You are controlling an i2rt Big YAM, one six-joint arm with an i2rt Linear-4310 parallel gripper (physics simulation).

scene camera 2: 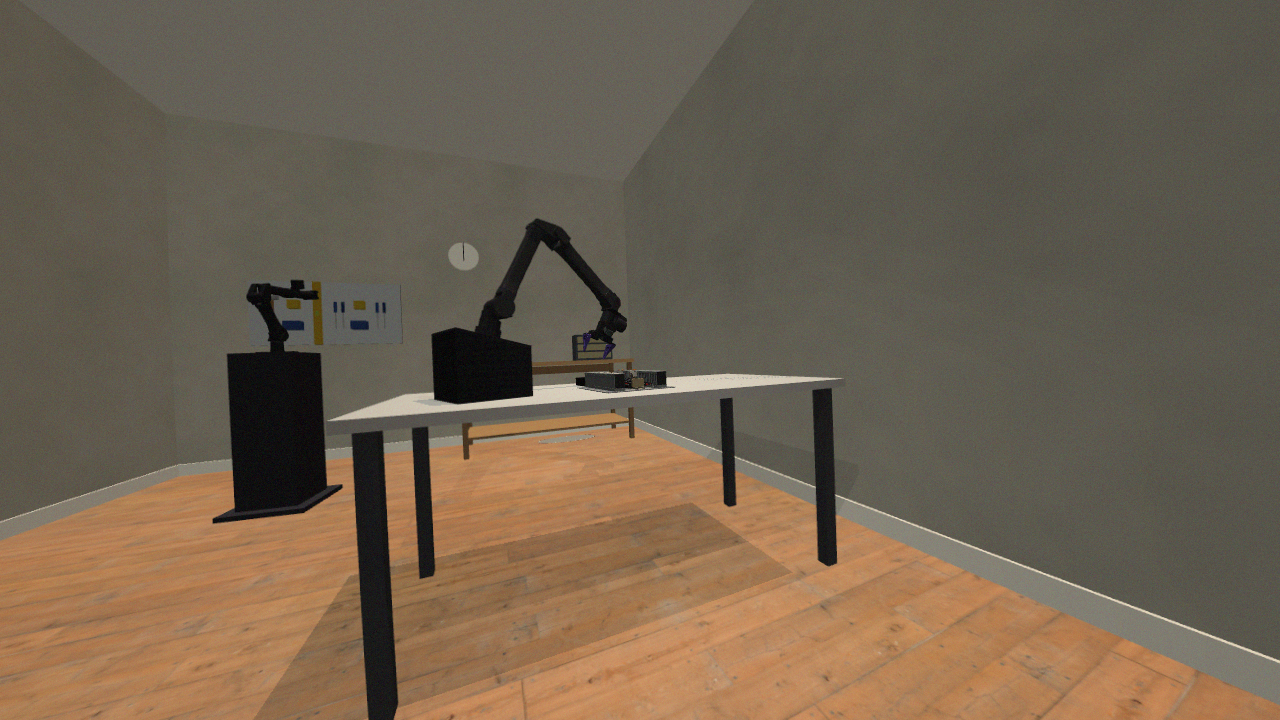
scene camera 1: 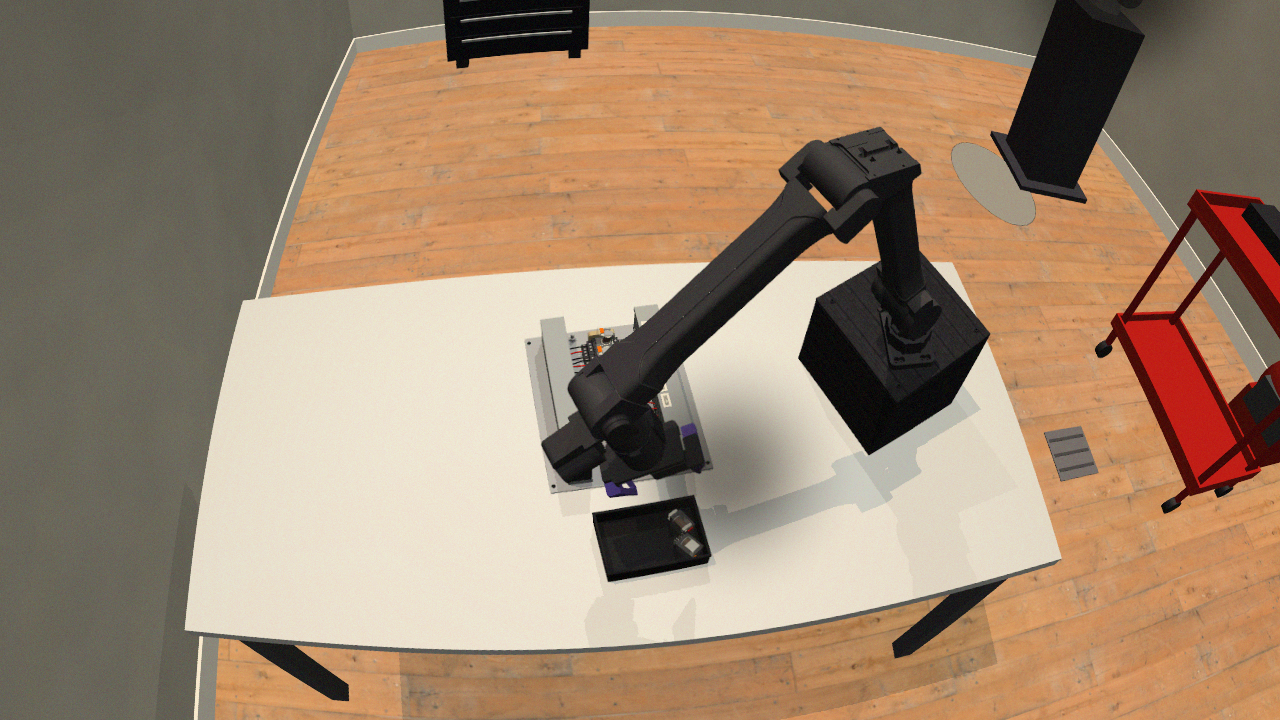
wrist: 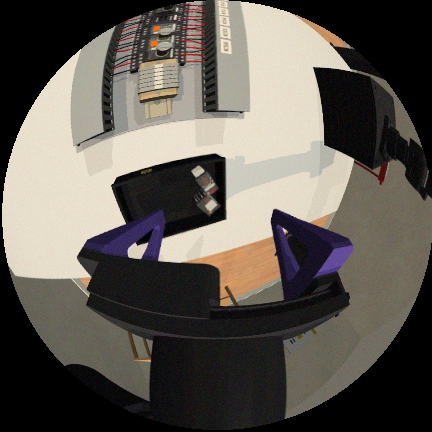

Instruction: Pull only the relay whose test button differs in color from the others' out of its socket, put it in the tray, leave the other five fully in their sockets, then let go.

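Places are measured from the arm's base along level axes (x back, y right, z up), in metres.
Pixels of known places: gripper, between the fingertips: [scene camera 2: 593, 355] [scene camera 1: 667, 480] [wrist: 217, 214]; arm's base, origin of its link: [scene camera 2: 486, 342] [scene camera 1: 906, 338] [wrist: 385, 137].
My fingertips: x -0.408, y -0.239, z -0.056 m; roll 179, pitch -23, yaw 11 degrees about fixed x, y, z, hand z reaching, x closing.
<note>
For each thing: its top centre in the pictures, then the offset to it from my fingertips.
- open black tray, centre of its top: [wrist: 174, 204] [scene camera 1: 651, 534] dy -0.045, dx -0.016, dz -0.098 m
- relay panel, centre of its top: [scene camera 1: 613, 398] [wrist: 159, 36] [scene camera 2: 623, 385] dy +0.224, dx -0.080, dz -0.123 m
- right duct, centre of its top: [wrist: 230, 24] [scene camera 1: 664, 373] [scene camera 2: 603, 372] dy +0.242, dx +0.002, dz -0.070 m
- ribbed terminal block, centre of its top: [wrist: 158, 73] dy +0.133, dx -0.060, dz -0.087 m
The open black tray [scene camera 1: 657, 570] [wrist: 150, 195] lies on the table in front of the relay panel [scene camera 1: 547, 461] [wrist: 190, 102]. Two relays lie loose in its right part: one relay [scene camera 1: 681, 520] [wrist: 203, 177] has a red spot at its lower end, and the other relay [scene camera 1: 689, 543] [wrist: 209, 204] lies beside it with a small orange spot. In the wrist view, two relays with orange buttons, one [wrist: 165, 31] above the other [wrist: 164, 47], sit in the panel row; the upper row is cut off. My gripper [scene camera 1: 655, 460] [scene camera 2: 597, 351] [wrist: 217, 214] is open and empty, raised above the panel's tray-side end.
Grey wiring ducts flank the relay row; the right duct [wrist: 230, 80] carries white labels. A ribbed terminal block [wrist: 158, 75] stands at the row's tray-side end. The arm's black base box [scene camera 1: 845, 376] [scene camera 2: 483, 367] [wrist: 347, 110] stands on the table. A red cart [scene camera 1: 1172, 385] stands beyond the table.
</note>
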